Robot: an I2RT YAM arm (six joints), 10 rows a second.
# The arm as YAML. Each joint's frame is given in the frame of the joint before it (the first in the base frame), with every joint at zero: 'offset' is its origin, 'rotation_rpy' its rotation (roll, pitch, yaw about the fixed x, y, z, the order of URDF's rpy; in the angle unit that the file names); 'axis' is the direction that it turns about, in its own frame. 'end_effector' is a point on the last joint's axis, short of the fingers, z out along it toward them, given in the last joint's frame.
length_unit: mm
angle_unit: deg
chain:
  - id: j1
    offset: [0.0, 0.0, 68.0]
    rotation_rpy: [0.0, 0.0, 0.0]
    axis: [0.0, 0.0, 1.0]
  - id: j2
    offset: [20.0, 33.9, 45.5]
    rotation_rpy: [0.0, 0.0, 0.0]
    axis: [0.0, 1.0, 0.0]
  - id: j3
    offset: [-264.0, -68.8, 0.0]
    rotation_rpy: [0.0, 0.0, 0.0]
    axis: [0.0, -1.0, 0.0]
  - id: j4
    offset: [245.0, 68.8, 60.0]
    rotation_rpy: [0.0, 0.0, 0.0]
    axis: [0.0, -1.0, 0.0]
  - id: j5
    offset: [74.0, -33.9, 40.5]
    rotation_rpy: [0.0, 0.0, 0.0]
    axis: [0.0, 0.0, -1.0]
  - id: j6
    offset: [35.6, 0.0, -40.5]
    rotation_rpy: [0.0, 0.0, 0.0]
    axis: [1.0, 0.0, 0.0]
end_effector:
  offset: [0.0, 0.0, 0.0]
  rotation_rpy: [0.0, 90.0, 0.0]
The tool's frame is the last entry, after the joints.
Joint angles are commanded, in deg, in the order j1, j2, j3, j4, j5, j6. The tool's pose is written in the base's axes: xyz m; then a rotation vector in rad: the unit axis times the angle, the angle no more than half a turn. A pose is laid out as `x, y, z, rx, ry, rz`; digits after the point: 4 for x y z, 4 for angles.
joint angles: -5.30 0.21 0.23 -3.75 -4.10 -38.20
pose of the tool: 0.1100, -0.0077, 0.1674, -0.5236, 1.5768, -0.5213
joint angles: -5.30 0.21 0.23 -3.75 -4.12 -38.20
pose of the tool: 0.1100, -0.0076, 0.1674, -0.5239, 1.5767, -0.5210
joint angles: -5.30 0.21 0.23 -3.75 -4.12 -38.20
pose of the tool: 0.1100, -0.0076, 0.1674, -0.5239, 1.5767, -0.5210
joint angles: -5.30 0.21 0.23 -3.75 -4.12 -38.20
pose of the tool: 0.1100, -0.0076, 0.1674, -0.5239, 1.5767, -0.5210
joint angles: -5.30 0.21 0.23 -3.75 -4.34 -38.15
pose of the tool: 0.1100, -0.0075, 0.1674, -0.5259, 1.5756, -0.5173
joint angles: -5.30 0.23 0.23 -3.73 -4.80 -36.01
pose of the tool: 0.1100, -0.0072, 0.1674, -0.5013, 1.5800, -0.4825
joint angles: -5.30 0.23 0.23 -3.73 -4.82 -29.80
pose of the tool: 0.1100, -0.0072, 0.1674, -0.4135, 1.5981, -0.3998
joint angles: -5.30 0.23 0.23 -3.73 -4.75 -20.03
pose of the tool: 0.1100, -0.0072, 0.1674, -0.2737, 1.6196, -0.2707
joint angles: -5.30 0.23 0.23 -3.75 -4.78 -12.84
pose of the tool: 0.1100, -0.0072, 0.1674, -0.1716, 1.6299, -0.1743
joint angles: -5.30 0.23 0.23 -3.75 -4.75 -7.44
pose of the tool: 0.1100, -0.0072, 0.1674, -0.0941, 1.6343, -0.1026
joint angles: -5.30 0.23 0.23 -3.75 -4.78 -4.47
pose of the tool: 0.1100, -0.0072, 0.1674, -0.0521, 1.6356, -0.0624
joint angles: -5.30 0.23 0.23 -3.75 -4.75 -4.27
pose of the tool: 0.1100, -0.0072, 0.1674, -0.0488, 1.6356, -0.0602
